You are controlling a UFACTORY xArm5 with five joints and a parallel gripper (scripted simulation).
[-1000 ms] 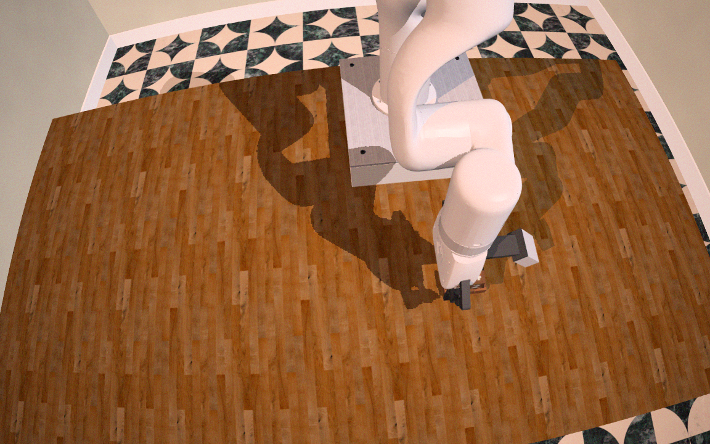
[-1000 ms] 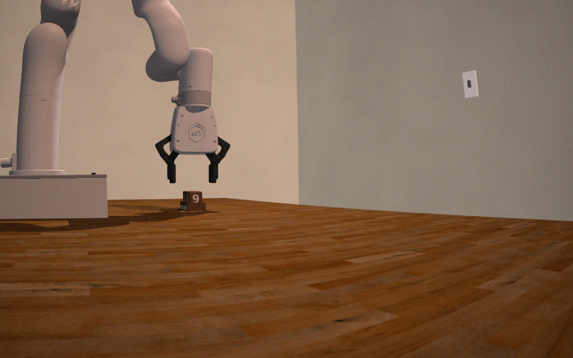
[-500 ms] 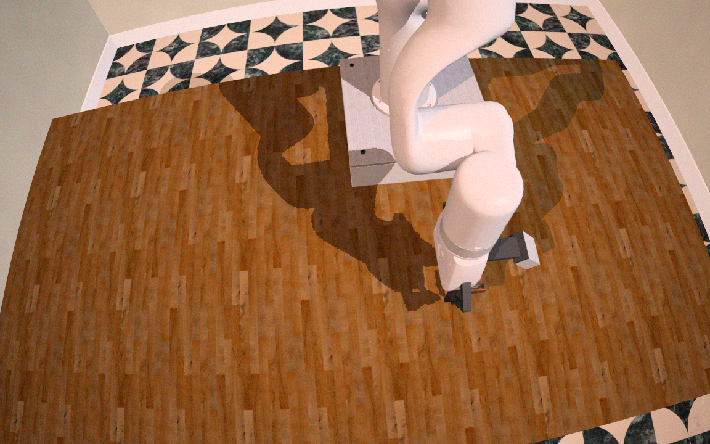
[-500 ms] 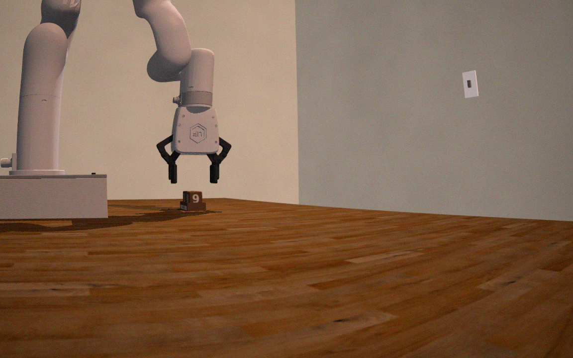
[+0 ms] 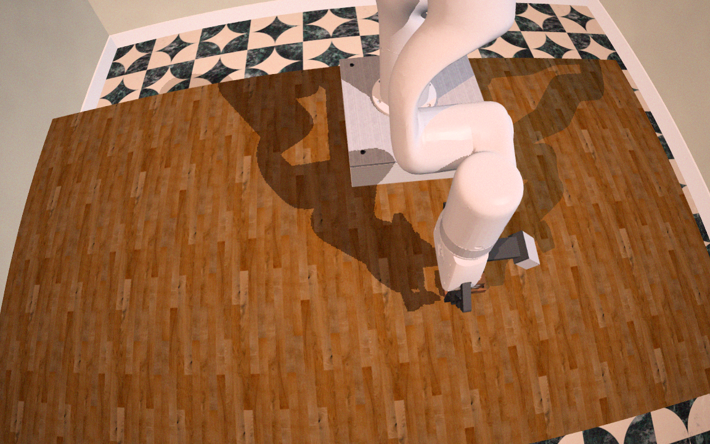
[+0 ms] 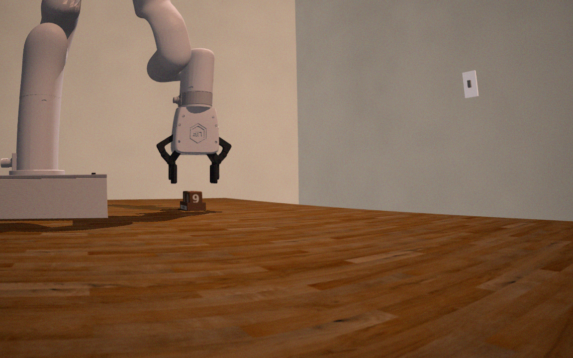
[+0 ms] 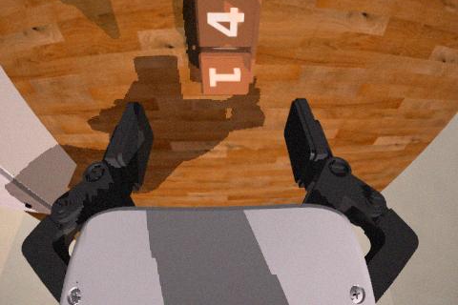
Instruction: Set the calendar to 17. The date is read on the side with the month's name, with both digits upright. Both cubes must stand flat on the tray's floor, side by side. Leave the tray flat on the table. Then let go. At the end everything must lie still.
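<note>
Right now my hand is 3 cm to the right of the brown tray and 6 cm above it.
</note>
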